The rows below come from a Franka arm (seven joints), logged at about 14 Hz.
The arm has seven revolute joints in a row. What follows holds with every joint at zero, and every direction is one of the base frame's.
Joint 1 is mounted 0.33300 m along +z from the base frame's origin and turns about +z.
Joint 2 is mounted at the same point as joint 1 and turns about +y.
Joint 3 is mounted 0.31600 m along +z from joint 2 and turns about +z.
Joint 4 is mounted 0.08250 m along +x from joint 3 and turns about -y.
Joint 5 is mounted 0.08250 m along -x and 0.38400 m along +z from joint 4 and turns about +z.
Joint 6 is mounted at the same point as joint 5 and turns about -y.
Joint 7 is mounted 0.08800 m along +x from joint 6 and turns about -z.
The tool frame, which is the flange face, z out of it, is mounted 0.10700 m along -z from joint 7; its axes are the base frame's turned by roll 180.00, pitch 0.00 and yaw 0.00 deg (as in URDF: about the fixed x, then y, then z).
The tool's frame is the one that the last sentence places.
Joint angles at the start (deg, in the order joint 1, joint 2, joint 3, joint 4, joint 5, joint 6, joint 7): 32.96 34.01 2.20 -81.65 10.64 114.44 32.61
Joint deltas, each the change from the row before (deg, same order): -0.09 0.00 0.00 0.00 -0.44 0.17 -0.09; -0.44 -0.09 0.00 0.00 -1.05 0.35 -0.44; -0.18 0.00 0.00 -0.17 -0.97 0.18 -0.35; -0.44 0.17 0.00 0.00 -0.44 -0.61 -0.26; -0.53 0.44 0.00 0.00 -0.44 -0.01 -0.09
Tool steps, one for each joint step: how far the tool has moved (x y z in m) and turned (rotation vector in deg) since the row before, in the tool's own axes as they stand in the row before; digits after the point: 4 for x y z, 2 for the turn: 0.0012 0.0011 -0.0005 -0.23 0.37 -0.18; 0.0043 0.0047 -0.0026 -0.52 0.94 -0.46; 0.0018 0.0030 0.0007 -0.73 0.50 -0.56; 0.0027 0.0056 0.0022 -0.71 -0.40 0.02; 0.0046 0.0063 0.0045 -0.53 -0.11 0.31
